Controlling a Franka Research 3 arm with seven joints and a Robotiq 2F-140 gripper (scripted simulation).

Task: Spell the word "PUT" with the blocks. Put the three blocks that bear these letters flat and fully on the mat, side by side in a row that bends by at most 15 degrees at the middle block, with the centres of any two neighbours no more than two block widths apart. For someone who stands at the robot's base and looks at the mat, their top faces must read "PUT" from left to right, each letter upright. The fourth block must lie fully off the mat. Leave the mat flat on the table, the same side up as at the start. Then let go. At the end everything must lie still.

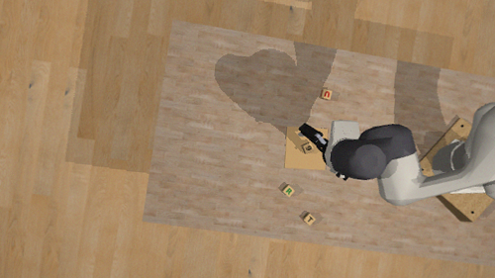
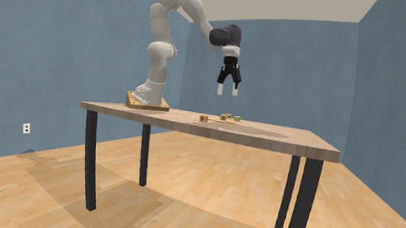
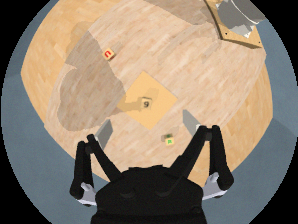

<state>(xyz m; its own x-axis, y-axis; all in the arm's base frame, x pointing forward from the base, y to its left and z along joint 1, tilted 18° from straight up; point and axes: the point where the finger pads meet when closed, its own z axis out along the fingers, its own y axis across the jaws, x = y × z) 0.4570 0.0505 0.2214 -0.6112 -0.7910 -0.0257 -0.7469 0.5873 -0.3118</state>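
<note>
Right now the block marked 6 is 13 cm below my hand. Also, from my hand: green P block 4 cm ahead, 15 cm to the left, 14 cm below; red U block 4 cm behind, 19 cm to the right, 14 cm below; tan mat 15 cm below.
</note>
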